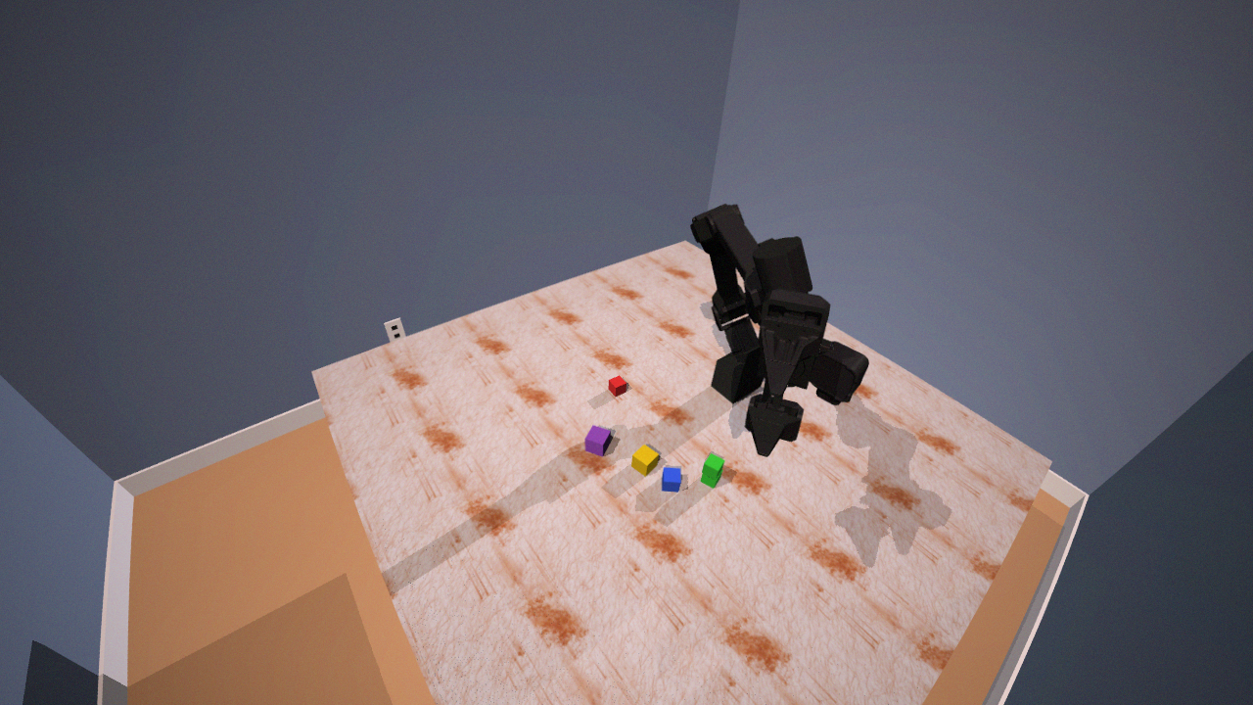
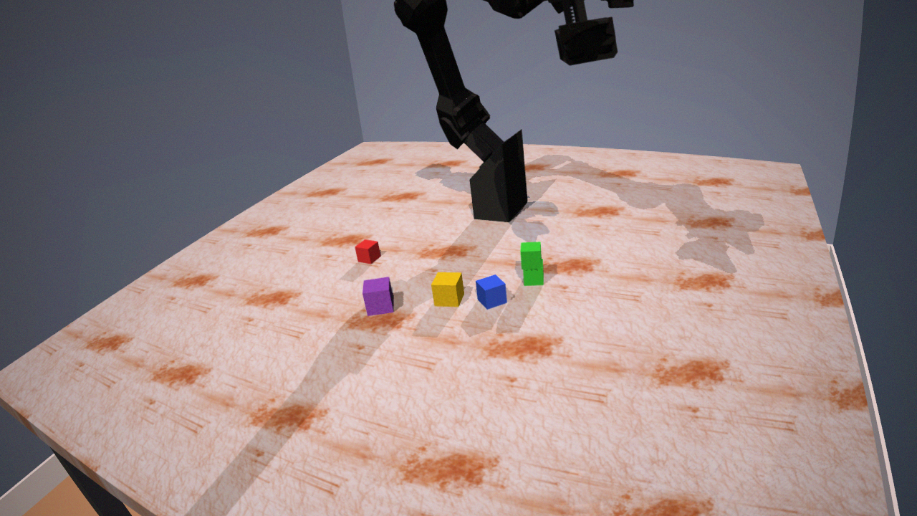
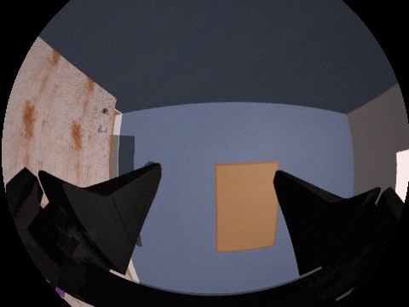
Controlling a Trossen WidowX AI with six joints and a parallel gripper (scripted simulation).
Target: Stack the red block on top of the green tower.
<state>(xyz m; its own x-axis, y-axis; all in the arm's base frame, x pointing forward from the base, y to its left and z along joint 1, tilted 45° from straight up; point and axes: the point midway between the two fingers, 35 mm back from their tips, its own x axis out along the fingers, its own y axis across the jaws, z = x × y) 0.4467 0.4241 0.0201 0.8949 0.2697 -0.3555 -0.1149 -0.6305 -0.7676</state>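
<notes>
The red block lies 470 mm to the right of my gripper tip, 440 mm below it and 220 mm behind it. The rest, counted from my gripper tip: purple block (430 mm below, 360 mm to the right, 80 mm behind); then yellow block (430 mm below, 260 mm to the right, 120 mm behind); then blue block (440 mm below, 200 mm to the right, 130 mm behind).
</notes>
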